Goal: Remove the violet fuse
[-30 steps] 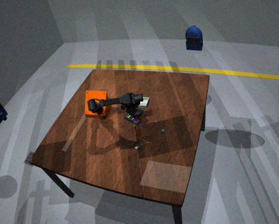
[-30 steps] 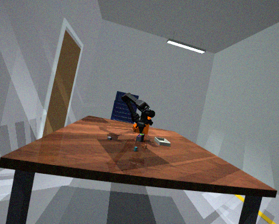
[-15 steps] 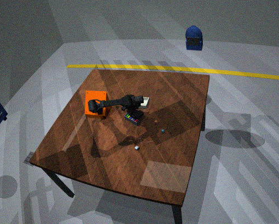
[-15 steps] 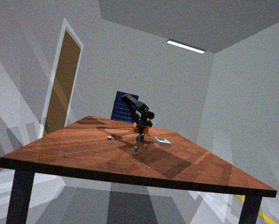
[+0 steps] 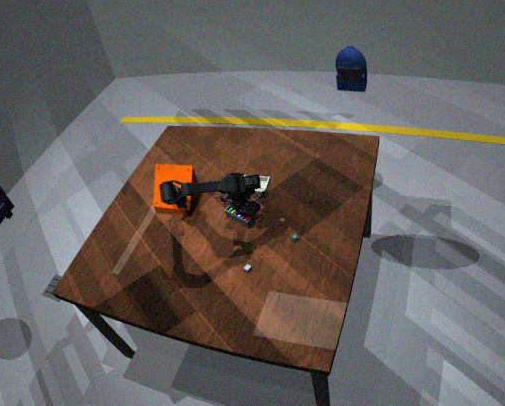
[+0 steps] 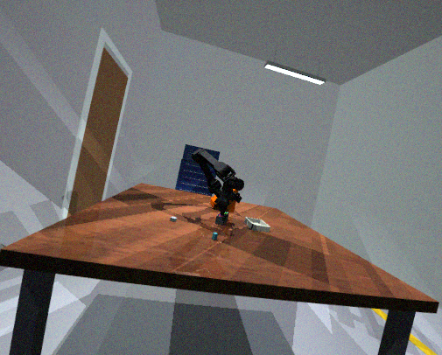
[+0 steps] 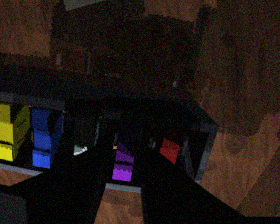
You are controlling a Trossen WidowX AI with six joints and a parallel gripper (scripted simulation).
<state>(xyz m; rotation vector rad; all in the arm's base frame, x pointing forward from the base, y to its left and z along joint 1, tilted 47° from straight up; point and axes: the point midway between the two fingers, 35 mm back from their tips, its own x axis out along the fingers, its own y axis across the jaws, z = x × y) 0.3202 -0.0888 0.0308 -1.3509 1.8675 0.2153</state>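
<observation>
Now: the tray 220 mm to the left of my gripper tip and 40 mm below it. The rest, counted from my gripper tip: teal fuse (230 mm ahead, 100 mm to the right, 30 mm below); orange fuse (170 mm ahead, 10 mm to the right, 30 mm below).
</observation>
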